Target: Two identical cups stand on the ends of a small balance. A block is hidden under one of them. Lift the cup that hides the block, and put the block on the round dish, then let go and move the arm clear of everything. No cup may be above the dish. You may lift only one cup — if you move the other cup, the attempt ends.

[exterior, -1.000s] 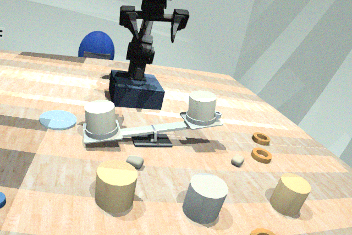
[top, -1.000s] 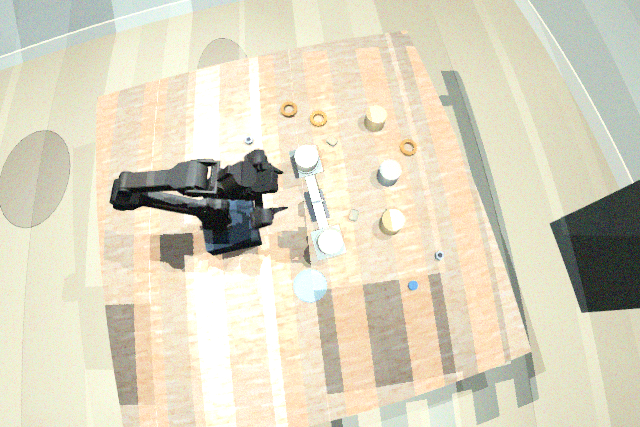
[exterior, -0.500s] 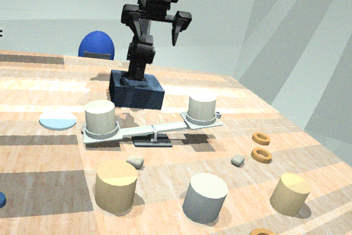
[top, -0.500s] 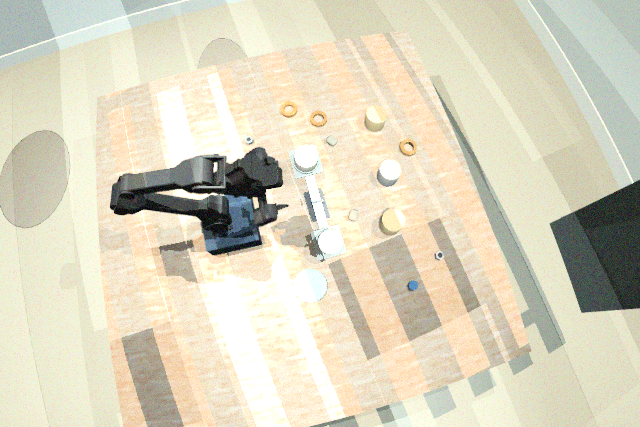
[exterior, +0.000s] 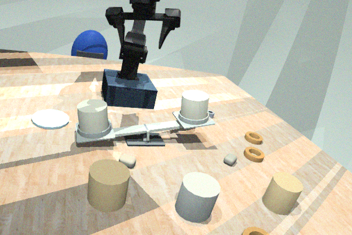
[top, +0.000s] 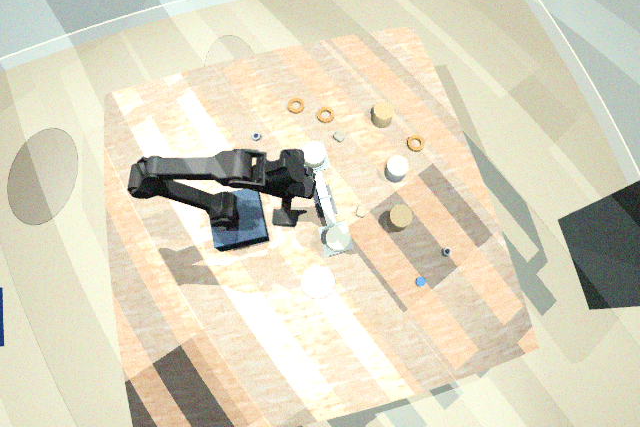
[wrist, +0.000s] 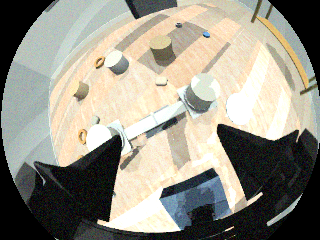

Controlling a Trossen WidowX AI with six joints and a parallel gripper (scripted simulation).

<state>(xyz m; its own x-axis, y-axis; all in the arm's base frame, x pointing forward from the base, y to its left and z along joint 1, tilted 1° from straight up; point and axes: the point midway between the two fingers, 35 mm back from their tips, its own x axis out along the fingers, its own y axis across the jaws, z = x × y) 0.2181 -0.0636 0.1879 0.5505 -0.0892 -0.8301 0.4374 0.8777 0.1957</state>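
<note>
Now: the small pale block 180 mm below my gripper tip, 100 mm to the right of it and 50 mm ahead of it. The rest, counted from my gripper tip: grey cylinder: 300 mm ahead, 190 mm below, 50 mm to the left; blue disc: 320 mm to the right, 240 mm ahead, 220 mm below; light blue round dish: 220 mm below, 200 mm to the right, 50 mm behind.
</note>
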